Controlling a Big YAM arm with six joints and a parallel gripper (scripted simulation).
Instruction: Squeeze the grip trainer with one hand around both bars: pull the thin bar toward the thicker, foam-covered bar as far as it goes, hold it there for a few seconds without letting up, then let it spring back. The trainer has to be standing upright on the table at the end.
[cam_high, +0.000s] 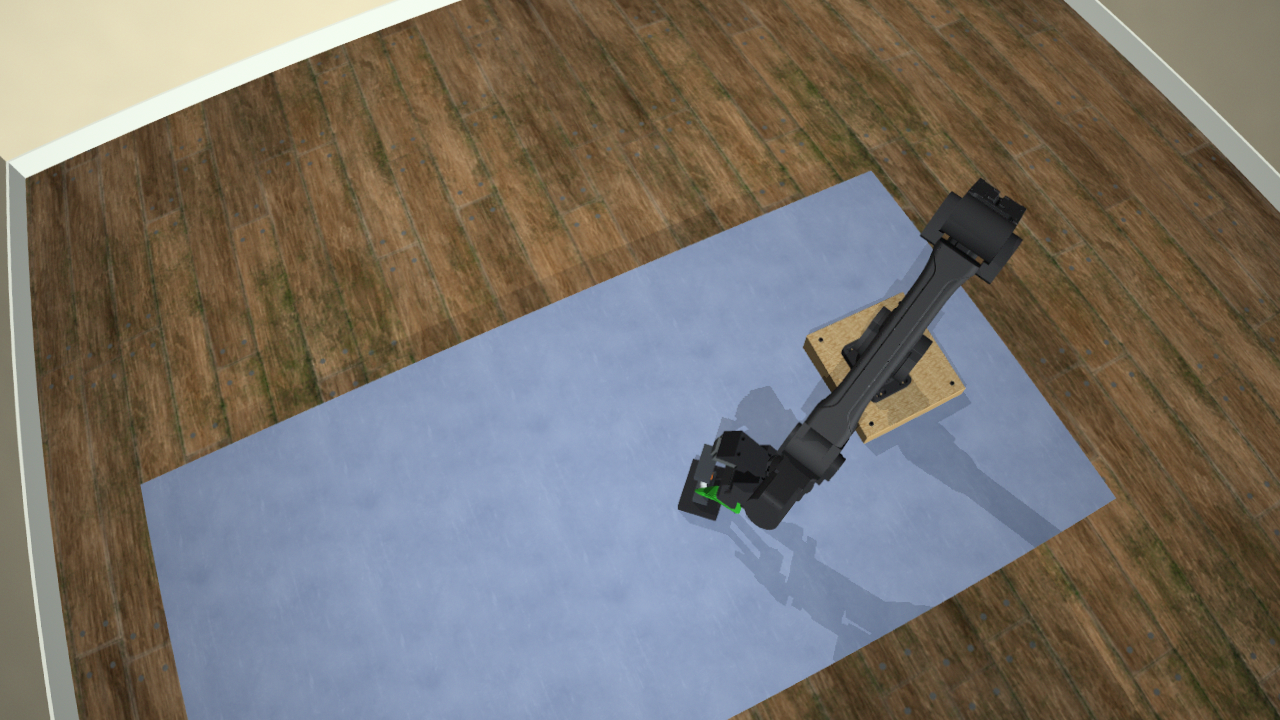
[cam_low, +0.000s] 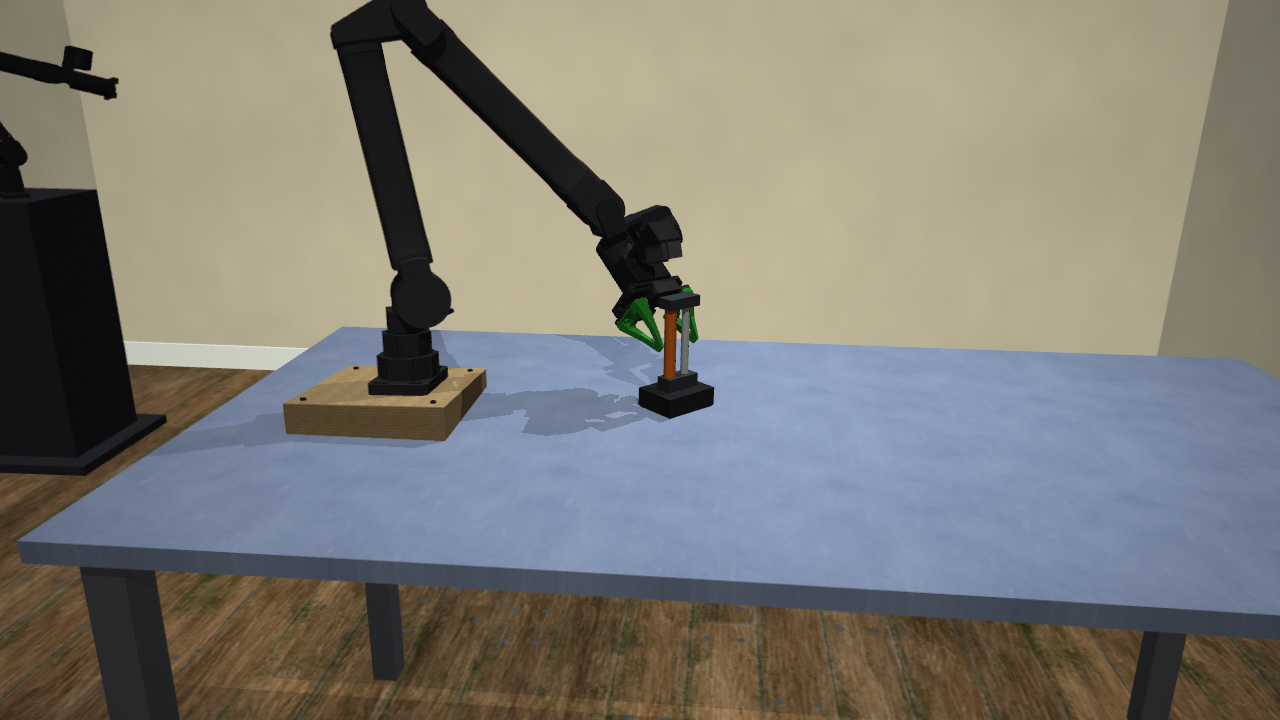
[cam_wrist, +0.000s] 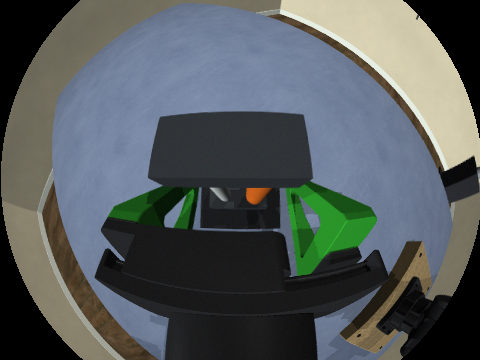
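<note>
Now: the grip trainer 10 mm ahead of my hand and 10 mm below it. From my hand the other things lie so: thin grey bar: 10 mm ahead, 10 mm to the left.
</note>
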